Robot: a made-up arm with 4 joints.
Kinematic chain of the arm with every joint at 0, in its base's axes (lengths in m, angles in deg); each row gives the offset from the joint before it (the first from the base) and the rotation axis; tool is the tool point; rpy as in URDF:
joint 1: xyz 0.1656 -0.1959 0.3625 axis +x
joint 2: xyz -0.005 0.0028 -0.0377 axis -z
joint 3: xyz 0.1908 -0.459 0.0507 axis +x
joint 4: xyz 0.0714 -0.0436 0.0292 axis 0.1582 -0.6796 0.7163
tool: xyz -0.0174 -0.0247 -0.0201 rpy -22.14 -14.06 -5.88
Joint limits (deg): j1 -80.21..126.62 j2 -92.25..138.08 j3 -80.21..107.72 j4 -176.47..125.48
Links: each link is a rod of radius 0.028 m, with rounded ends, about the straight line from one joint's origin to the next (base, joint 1, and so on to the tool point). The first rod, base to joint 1, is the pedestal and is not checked.
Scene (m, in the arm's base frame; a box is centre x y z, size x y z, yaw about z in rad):
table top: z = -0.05
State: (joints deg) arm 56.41 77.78 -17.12 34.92
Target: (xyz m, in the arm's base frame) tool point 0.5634 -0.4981 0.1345
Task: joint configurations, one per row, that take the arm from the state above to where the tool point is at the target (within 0.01 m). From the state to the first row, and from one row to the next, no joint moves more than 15 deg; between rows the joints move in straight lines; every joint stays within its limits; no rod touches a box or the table.
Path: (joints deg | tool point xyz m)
1: 52.06 76.50 -22.63 21.49 | -0.2866 -0.4579 0.0984
2: 47.71 75.22 -28.15 8.06 | -0.2755 -0.4834 0.1236
3: 43.36 73.94 -33.66 -5.37 | -0.2617 -0.5059 0.1511
4: 44.16 60.65 -38.16 -1.25 | -0.1614 -0.5683 0.0880
5: 44.96 47.36 -42.66 2.87 | -0.0432 -0.6101 0.0417
6: 45.77 34.08 -47.16 6.99 | 0.0861 -0.6297 0.0154
7: 46.57 20.79 -51.66 11.11 | 0.2190 -0.6268 0.0115
8: 47.37 7.50 -56.16 15.23 | 0.3477 -0.6022 0.0307
9: 48.17 -5.79 -60.66 19.35 | 0.4648 -0.5582 0.0724
10: 48.98 -19.08 -65.16 23.47 | 0.5634 -0.4981 0.1345

